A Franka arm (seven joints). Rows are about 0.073 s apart.
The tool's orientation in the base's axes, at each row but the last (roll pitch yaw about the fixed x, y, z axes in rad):
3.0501 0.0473 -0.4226
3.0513 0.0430 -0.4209
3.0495 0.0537 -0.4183
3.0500 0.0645 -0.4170
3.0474 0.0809 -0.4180
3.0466 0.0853 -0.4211
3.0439 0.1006 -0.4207
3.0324 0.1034 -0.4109
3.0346 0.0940 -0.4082
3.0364 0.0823 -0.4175
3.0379 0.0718 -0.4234
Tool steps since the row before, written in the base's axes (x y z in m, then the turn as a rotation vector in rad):
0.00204 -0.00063 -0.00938 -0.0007 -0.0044 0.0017
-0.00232 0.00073 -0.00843 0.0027 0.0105 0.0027
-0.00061 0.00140 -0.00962 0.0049 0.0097 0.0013
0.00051 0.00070 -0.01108 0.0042 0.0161 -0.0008
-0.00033 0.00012 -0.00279 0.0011 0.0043 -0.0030
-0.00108 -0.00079 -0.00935 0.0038 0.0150 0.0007
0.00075 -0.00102 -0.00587 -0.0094 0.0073 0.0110
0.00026 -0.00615 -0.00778 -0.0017 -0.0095 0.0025
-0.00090 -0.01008 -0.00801 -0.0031 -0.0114 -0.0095
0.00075 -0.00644 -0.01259 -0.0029 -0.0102 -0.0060
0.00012 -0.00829 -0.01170 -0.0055 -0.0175 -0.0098
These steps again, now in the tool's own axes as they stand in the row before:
0.00256 -0.00111 0.00921 0.0011 0.0044 -0.0014
-0.00205 -0.00049 0.00852 -0.0019 -0.0104 -0.0036
-0.00061 -0.00192 0.00953 0.0005 -0.0107 -0.0023
0.00090 -0.00185 0.01092 -0.0026 -0.0164 -0.0005
-0.00012 -0.00024 0.00280 -0.0005 -0.0046 0.0026
0.00014 0.00027 0.00944 -0.0027 -0.0151 -0.0019
0.00169 0.00006 0.00576 -0.0126 -0.0019 -0.0100
0.00348 0.00469 0.00802 0.0020 0.0096 -0.0017
0.00391 0.00873 0.00866 0.0026 0.0106 0.0105
0.00432 0.00426 0.01279 0.0020 0.0098 0.0069
0.00435 0.00629 0.01213 0.0029 0.0171 0.0115

